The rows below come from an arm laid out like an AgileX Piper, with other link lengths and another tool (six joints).
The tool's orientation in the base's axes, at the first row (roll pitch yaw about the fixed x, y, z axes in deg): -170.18 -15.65 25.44
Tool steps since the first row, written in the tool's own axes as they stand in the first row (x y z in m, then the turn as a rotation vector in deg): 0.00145 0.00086 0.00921 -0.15 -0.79 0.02; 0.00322 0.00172 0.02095 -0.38 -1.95 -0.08; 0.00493 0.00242 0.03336 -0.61 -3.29 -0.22; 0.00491 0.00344 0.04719 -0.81 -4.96 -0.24; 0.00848 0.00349 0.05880 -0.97 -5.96 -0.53; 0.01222 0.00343 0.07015 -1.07 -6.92 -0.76; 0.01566 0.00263 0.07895 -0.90 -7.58 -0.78; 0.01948 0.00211 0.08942 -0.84 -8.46 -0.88; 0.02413 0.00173 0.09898 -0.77 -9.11 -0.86; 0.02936 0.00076 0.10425 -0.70 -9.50 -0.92; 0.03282 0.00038 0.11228 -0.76 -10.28 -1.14; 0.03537 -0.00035 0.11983 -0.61 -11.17 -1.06
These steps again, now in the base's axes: 0.00320 0.00232 -0.00849 -0.49 0.63 0.07; 0.00709 0.00545 -0.01929 -1.25 1.52 0.29; 0.01098 0.00888 -0.03072 -2.10 2.55 0.58; 0.01374 0.01169 -0.04402 -3.05 3.92 0.82; 0.01880 0.01624 -0.05408 -3.70 4.64 1.22; 0.02392 0.02088 -0.06383 -4.27 5.37 1.57; 0.02801 0.02536 -0.07112 -4.44 6.01 1.74; 0.03283 0.03020 -0.07994 -4.81 6.78 2.00; 0.03829 0.03502 -0.08769 -5.05 7.38 2.10; 0.04327 0.03944 -0.09112 -5.18 7.73 2.24; 0.04744 0.04336 -0.09774 -5.63 8.32 2.56; 0.05058 0.04707 -0.10410 -5.90 9.18 2.68
